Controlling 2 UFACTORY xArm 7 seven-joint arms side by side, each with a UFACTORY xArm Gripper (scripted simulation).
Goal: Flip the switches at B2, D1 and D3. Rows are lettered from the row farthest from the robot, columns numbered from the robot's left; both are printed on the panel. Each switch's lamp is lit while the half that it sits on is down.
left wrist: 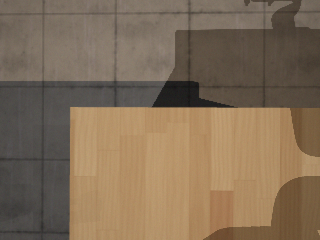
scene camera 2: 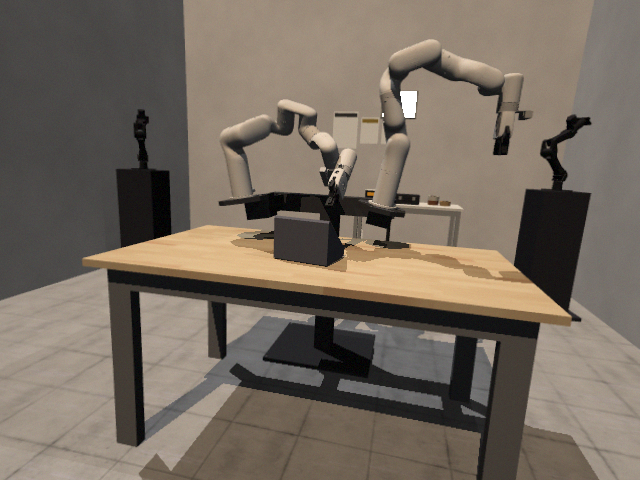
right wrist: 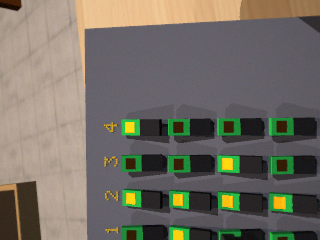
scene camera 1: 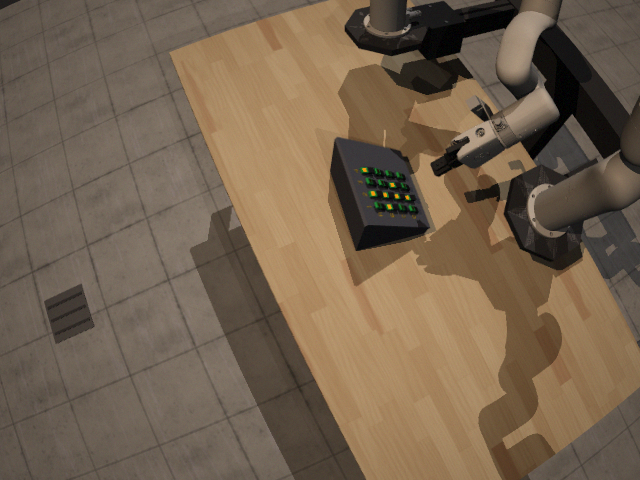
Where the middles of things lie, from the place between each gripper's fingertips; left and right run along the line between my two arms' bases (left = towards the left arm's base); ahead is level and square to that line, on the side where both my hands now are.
My right gripper (scene camera 1: 433,170) is now 10 cm short of the switch B2 (right wrist: 194,200), 9 cm above it and 3 cm to the left of it. Round my right hand: switch B3 (right wrist: 176,163): 9 cm below, 9 cm ahead, 6 cm to the right; then switch C2 (right wrist: 252,202): 12 cm below, 7 cm ahead, 2 cm to the right; then switch C3 (right wrist: 226,163): 12 cm below, 6 cm ahead, 5 cm to the right.
The switch D2 (right wrist: 285,202) is 670 mm to the right of my left hand (scene camera 2: 499,155), 370 mm below it and 150 mm ahead of it. The rest, counted from my left hand: switch C2: 680 mm to the right, 340 mm below, 180 mm ahead; switch B2: 690 mm to the right, 320 mm below, 210 mm ahead; switch A2 (right wrist: 131,197): 700 mm to the right, 300 mm below, 250 mm ahead.
